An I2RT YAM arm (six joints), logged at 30 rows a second.
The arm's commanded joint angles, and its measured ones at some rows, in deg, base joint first. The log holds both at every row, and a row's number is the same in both.
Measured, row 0: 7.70 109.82 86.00 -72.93 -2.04 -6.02
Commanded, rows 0 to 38: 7.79 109.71 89.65 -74.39 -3.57 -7.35; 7.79 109.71 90.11 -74.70 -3.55 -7.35; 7.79 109.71 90.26 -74.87 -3.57 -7.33; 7.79 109.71 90.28 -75.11 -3.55 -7.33; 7.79 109.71 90.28 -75.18 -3.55 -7.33; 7.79 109.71 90.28 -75.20 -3.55 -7.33; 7.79 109.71 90.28 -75.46 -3.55 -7.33; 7.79 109.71 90.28 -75.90 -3.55 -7.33; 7.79 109.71 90.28 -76.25 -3.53 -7.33; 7.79 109.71 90.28 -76.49 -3.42 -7.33; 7.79 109.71 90.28 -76.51 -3.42 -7.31; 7.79 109.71 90.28 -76.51 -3.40 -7.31; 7.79 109.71 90.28 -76.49 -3.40 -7.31; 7.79 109.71 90.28 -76.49 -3.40 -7.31; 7.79 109.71 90.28 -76.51 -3.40 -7.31; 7.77 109.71 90.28 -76.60 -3.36 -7.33; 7.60 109.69 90.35 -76.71 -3.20 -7.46; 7.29 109.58 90.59 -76.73 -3.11 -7.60; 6.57 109.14 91.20 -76.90 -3.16 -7.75; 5.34 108.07 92.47 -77.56 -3.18 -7.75; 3.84 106.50 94.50 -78.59 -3.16 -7.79; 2.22 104.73 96.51 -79.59 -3.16 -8.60; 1.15 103.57 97.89 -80.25 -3.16 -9.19; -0.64 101.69 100.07 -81.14 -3.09 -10.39; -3.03 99.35 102.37 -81.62 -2.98 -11.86; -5.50 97.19 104.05 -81.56 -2.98 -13.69; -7.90 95.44 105.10 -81.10 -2.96 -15.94; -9.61 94.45 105.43 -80.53 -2.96 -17.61; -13.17 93.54 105.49 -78.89 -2.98 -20.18; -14.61 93.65 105.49 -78.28 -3.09 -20.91; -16.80 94.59 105.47 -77.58 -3.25 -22.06; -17.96 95.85 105.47 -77.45 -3.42 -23.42; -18.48 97.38 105.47 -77.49 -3.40 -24.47; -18.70 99.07 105.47 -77.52 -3.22 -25.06; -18.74 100.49 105.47 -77.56 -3.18 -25.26; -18.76 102.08 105.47 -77.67 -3.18 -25.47; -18.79 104.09 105.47 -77.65 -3.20 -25.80; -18.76 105.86 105.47 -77.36 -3.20 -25.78; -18.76 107.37 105.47 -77.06 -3.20 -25.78
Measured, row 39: -18.68 103.77 104.64 -77.87 -2.85 -24.08
